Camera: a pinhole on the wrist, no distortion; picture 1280 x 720 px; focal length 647.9 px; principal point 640.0 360.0 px. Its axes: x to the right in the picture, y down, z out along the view. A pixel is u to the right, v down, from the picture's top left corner.
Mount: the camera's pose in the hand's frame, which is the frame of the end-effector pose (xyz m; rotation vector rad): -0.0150 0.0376 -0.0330 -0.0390 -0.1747 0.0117
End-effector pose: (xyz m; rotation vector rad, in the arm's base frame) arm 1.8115 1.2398 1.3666 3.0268 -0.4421 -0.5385
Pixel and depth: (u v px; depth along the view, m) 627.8 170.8 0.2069
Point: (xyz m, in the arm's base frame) 1.7076 1.2721 1.2216
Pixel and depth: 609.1 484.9 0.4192
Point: 1.5500 1.1476 1.0637
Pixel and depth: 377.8 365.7 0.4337
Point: 1.4352 1.2669 1.1178
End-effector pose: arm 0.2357 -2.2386 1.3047 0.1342 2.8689 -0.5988
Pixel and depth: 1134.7 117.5 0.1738
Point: 0.1795 -2.3180 1.1464
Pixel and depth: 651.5 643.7 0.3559
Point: 0.3901 -2.1792 0.9612
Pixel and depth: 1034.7 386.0 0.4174
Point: 0.1641 -2.3338 0.8630
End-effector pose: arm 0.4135 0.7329 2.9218 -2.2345 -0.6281 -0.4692
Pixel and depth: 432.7 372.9 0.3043
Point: 0.3447 0.8401 2.6468
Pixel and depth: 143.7 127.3 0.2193
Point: 0.2377 0.8080 2.7300
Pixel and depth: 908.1 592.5 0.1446
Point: 0.4987 0.7694 2.8003
